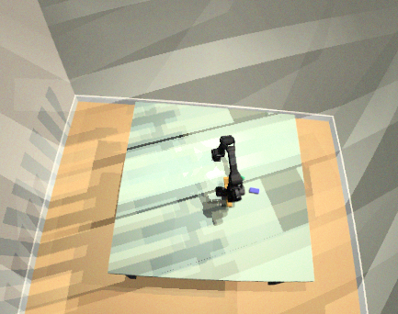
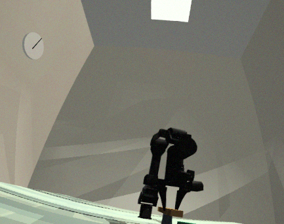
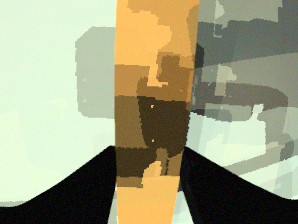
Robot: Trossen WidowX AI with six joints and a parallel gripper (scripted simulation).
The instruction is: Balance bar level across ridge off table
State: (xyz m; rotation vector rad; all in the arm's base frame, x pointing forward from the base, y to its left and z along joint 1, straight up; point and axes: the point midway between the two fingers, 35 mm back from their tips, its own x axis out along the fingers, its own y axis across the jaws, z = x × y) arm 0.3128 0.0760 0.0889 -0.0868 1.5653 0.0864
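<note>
Right now my gripper tip is 3 cm past the bar. From my gripper tip the other things lie so: blue-purple block: 19 cm to the left, 7 cm behind, 5 cm below; then green block: 16 cm behind, 9 cm to the left, 5 cm below.
</note>
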